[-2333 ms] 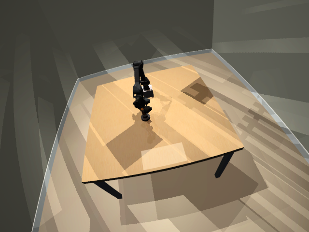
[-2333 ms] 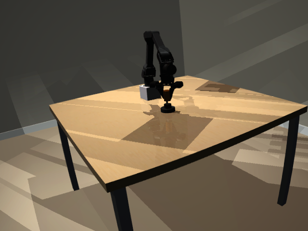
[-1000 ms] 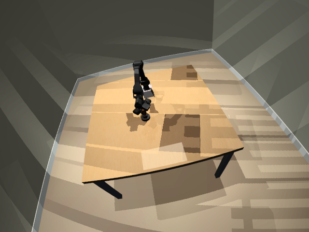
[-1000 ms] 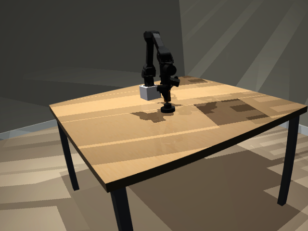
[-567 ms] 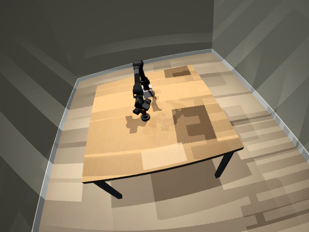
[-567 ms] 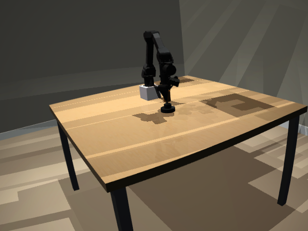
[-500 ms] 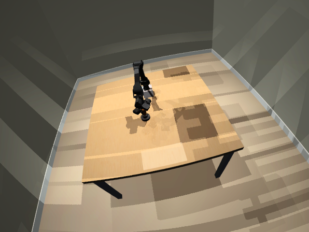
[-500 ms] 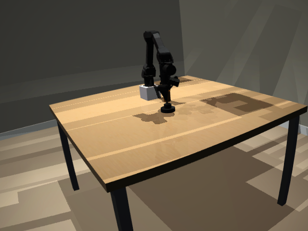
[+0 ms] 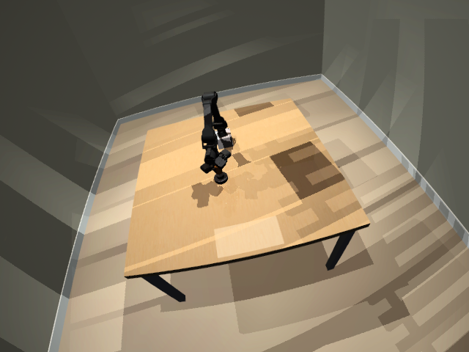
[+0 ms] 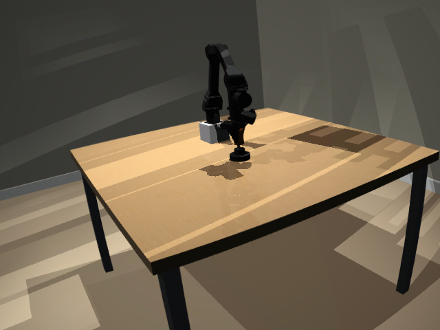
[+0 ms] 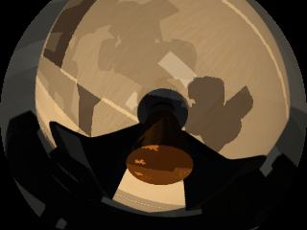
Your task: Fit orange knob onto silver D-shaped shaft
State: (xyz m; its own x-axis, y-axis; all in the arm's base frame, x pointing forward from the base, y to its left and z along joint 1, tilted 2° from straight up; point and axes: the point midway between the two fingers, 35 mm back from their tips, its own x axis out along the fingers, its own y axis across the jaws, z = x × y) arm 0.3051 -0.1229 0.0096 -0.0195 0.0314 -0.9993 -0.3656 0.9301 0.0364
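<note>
Now: the orange knob 3 cm above my gripper tip. Also, from my gripper tip: round pedestal (4 cm below).
</note>
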